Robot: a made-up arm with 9 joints. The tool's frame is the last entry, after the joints. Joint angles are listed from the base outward.
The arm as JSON. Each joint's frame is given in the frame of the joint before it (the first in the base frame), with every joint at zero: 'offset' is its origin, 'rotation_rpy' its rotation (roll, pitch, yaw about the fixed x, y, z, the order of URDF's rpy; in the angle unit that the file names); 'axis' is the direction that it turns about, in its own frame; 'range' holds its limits. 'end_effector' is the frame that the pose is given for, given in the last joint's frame.
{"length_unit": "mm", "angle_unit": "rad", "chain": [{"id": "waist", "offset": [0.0, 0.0, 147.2], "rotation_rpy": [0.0, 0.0, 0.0], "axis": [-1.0, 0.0, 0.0], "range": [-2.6, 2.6]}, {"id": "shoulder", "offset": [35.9, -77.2, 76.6], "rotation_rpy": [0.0, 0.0, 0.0], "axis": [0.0, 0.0, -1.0], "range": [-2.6, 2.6]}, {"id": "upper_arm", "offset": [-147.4, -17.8, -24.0], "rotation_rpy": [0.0, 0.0, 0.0], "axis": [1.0, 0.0, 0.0], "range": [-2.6, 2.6]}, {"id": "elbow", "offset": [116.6, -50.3, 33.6], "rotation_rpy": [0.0, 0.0, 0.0], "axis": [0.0, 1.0, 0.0], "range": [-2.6, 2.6]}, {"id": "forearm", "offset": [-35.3, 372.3, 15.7], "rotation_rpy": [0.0, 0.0, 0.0], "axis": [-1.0, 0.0, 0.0], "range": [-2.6, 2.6]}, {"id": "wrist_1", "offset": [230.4, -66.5, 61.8], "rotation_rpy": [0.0, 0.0, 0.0], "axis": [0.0, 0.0, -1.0], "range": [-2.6, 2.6]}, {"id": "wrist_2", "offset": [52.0, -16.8, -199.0], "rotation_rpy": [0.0, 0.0, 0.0], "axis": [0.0, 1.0, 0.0], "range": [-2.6, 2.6]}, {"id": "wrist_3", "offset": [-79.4, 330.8, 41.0], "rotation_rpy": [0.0, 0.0, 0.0], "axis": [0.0, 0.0, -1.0], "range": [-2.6, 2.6]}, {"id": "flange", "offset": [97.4, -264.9, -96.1], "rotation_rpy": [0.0, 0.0, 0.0], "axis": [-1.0, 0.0, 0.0], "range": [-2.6, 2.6]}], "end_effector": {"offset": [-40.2, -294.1, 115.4], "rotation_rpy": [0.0, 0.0, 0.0]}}
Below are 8 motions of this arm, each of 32 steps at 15 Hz.
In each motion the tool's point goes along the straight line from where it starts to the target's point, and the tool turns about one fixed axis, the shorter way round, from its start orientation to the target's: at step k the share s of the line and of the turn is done. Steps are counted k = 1, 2, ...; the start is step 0. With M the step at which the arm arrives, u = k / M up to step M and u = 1 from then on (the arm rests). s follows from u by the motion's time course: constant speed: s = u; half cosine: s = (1 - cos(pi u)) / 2; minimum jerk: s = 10 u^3 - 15 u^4 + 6 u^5.
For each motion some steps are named. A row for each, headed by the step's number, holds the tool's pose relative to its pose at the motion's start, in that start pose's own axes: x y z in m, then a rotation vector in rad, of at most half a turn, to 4 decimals.
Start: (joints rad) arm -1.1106 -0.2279 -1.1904 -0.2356 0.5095 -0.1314 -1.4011 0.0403 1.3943
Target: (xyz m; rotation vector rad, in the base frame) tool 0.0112 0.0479 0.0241 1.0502 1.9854 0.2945
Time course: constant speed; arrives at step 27
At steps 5, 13, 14, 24, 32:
5: -0.0073 -0.0044 -0.0230 -0.0775 -0.2700 -0.1139
13: -0.0191 -0.0115 -0.0598 -0.2014 -0.7019 -0.2962
14: -0.0205 -0.0124 -0.0644 -0.2169 -0.7559 -0.3189
24: -0.0352 -0.0212 -0.1105 -0.3718 -1.2959 -0.5468
32: -0.0396 -0.0239 -0.1243 -0.4182 -1.4579 -0.6151

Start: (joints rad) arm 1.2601 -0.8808 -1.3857 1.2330 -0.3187 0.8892 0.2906 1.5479 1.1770
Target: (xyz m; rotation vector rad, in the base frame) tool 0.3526 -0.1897 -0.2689 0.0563 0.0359 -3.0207
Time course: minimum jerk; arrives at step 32
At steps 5, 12, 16, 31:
5: 0.0016 -0.0069 0.0018 -0.0228 0.0187 0.0215
12: 0.0143 -0.0635 0.0170 -0.2110 0.1730 0.1987
16: 0.0261 -0.1154 0.0310 -0.3833 0.3143 0.3611
31: 0.0521 -0.2308 0.0619 -0.7664 0.6284 0.7219

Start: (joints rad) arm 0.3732 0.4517 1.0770 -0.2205 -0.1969 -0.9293 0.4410 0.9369 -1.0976
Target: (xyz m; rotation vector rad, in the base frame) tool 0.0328 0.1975 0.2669 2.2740 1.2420 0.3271
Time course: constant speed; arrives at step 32
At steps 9, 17, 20, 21, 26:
9: -0.0191 0.0740 -0.0529 0.2236 0.3242 -0.2431
17: -0.0360 0.1397 -0.1000 0.4223 0.6123 -0.4592
20: -0.0424 0.1644 -0.1176 0.4969 0.7204 -0.5402
21: -0.0445 0.1726 -0.1235 0.5217 0.7564 -0.5672
26: -0.0551 0.2137 -0.1529 0.6459 0.9365 -0.7023

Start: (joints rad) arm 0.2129 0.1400 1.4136 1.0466 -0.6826 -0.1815 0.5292 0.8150 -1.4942
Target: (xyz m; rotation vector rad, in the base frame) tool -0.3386 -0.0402 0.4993 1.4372 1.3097 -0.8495
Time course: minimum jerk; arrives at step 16
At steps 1, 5, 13, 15, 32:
1: 0.0000 0.0001 0.0002 -0.0012 -0.0013 0.0008
5: -0.0027 0.0085 0.0188 -0.1007 -0.1084 0.0636
13: -0.0140 0.0452 0.0996 -0.5323 -0.5727 0.3359
15: -0.0147 0.0474 0.1045 -0.5584 -0.6007 0.3524
32: -0.0148 0.0475 0.1047 -0.5596 -0.6020 0.3532

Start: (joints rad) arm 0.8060 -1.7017 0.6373 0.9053 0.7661 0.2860 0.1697 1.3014 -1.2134
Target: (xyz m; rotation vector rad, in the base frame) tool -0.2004 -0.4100 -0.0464 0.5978 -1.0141 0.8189
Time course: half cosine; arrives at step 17
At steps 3, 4, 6, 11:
3: 0.0170 0.0135 -0.0539 0.0387 -0.1284 0.0198
4: 0.0297 0.0235 -0.0940 0.0675 -0.2237 0.0345
6: 0.0630 0.0499 -0.1996 0.1434 -0.4751 0.0733
11: 0.1643 0.1301 -0.5207 0.3740 -1.2391 0.1911

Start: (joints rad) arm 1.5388 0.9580 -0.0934 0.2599 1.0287 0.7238 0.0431 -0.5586 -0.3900
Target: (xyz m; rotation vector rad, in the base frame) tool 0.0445 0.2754 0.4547 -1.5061 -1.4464 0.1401
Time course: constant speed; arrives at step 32
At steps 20, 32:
20: -0.1069 -0.0481 -0.0228 0.6089 -0.7000 -0.1210
32: -0.1711 -0.0770 -0.0365 0.9742 -1.1200 -0.1937

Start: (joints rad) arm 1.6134 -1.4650 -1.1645 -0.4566 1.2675 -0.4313 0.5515 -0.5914 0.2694
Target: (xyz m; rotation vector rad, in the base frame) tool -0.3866 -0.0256 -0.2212 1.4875 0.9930 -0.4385
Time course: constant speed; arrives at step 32
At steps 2, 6, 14, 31, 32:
2: -0.0110 -0.0052 0.0040 -0.0348 0.0254 -0.0162
6: -0.0330 -0.0155 0.0121 -0.1045 0.0763 -0.0486
14: -0.0770 -0.0362 0.0283 -0.2438 0.1780 -0.1134
31: -0.1706 -0.0801 0.0626 -0.5399 0.3941 -0.2510
32: -0.1761 -0.0827 0.0647 -0.5573 0.4068 -0.2591

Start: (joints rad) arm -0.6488 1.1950 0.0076 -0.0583 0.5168 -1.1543 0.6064 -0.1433 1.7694
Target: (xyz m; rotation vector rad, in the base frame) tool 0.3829 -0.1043 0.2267 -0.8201 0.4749 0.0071
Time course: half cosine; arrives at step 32
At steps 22, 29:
22: -0.0802 0.0731 -0.0740 0.4850 0.2972 -0.6063
29: -0.1009 0.0919 -0.0931 0.6101 0.3739 -0.7628

